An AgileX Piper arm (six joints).
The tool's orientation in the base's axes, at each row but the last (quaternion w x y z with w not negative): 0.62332 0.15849 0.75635 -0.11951; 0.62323 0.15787 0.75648 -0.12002; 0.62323 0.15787 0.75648 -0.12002; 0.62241 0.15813 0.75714 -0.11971; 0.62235 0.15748 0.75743 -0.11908; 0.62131 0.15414 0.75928 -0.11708; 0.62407 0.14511 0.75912 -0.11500; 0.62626 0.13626 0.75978 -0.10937; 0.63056 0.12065 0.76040 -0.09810; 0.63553 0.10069 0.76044 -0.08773
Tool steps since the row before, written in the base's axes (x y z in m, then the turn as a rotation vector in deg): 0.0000 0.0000 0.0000 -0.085 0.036 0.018; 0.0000 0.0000 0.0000 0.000 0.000 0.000; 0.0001 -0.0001 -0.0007 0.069 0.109 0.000; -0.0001 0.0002 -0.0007 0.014 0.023 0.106; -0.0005 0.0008 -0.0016 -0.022 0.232 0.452; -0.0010 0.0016 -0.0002 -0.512 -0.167 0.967; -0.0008 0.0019 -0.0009 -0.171 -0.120 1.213; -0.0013 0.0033 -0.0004 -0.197 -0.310 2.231; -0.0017 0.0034 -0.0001 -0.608 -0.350 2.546; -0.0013 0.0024 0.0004 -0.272 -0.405 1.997
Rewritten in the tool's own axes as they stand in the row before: 0.0000 0.0000 0.0000 0.000 0.000 -0.094; 0.0000 0.0000 0.0000 0.000 0.000 0.000; 0.0007 -0.0001 0.0003 -0.002 0.127 0.021; 0.0007 0.0001 0.0000 -0.104 0.028 -0.017; 0.0017 0.0005 -0.0004 -0.418 0.212 -0.196; 0.0005 0.0011 -0.0015 -0.870 -0.336 -0.597; 0.0012 0.0015 -0.0012 -1.168 -0.166 -0.350; 0.0009 0.0026 -0.0022 -2.176 -0.349 -0.505; 0.0006 0.0027 -0.0026 -2.416 -0.512 -0.936; -0.0001 0.0020 -0.0019 -1.936 -0.473 -0.505
